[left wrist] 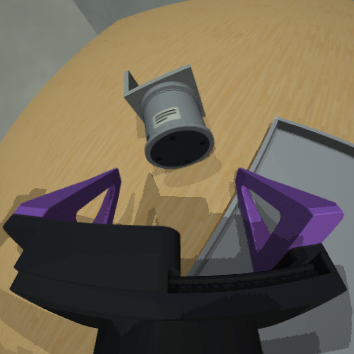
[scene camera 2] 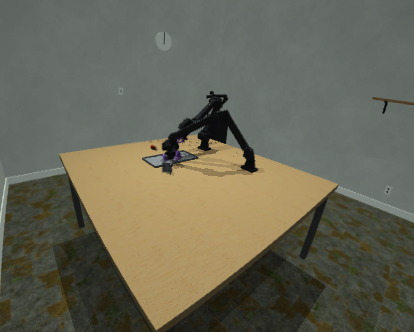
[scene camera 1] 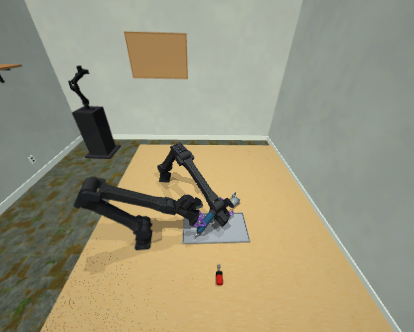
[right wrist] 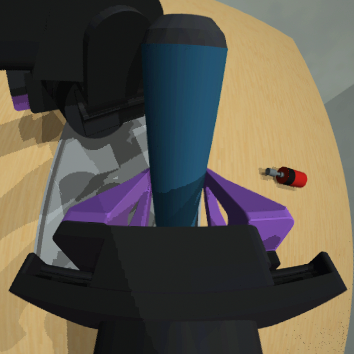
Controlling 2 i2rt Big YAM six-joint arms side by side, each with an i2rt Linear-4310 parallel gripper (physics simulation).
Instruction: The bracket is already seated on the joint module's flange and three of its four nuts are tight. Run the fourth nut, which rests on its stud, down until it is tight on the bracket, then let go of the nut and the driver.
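Frame: origin at the left arm's base, x ahead, y left, z up, level; millimetres.
Seen in the pictures: left gripper, fingertip midpoint: [left wrist: 177, 174] [scene camera 2: 170, 162]; right gripper, fingertip midpoint: [scene camera 1: 205, 222] [right wrist: 177, 174]; left arm's base, link origin: [scene camera 2: 249, 169] [scene camera 1: 165, 177]; right arm's base, link origin: [scene camera 2: 204, 148] [scene camera 1: 144, 240].
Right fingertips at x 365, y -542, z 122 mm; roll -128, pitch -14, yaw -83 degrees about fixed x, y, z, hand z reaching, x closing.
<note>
Offsets run from my right fingertips to a thing's top centre.
The grey joint module {208 mm ahead, 252 mm left, 56 mm down} [scene camera 1: 234, 200] [scene camera 2: 167, 168] [left wrist: 172, 117] is beyond my left fingertips, with its dark round base end turned towards the left wrist camera. The grey bracket {238 mm ahead, 286 mm left, 49 mm down} [left wrist: 189, 79] is on its far end. The nuts and studs are hidden behind the bracket in the left wrist view. My left gripper [scene camera 1: 227, 207] [scene camera 2: 171, 158] [left wrist: 177, 174] is wide open and empty, with the module apart from its fingers. My right gripper [right wrist: 177, 174] is shut on the handle of the blue driver [scene camera 1: 207, 219] [right wrist: 184, 105], whose tip points down over the tray in scene camera 1.
A grey tray [scene camera 1: 240, 235] [scene camera 2: 150, 163] [left wrist: 310, 160] [right wrist: 44, 220] lies under the two grippers. A red-handled tool {76 mm ahead, 240 mm right, 88 mm down} [scene camera 1: 219, 278] [scene camera 2: 153, 147] [right wrist: 294, 177] lies on the table apart from the tray. The left arm's wrist is close beside the driver in the right wrist view.
</note>
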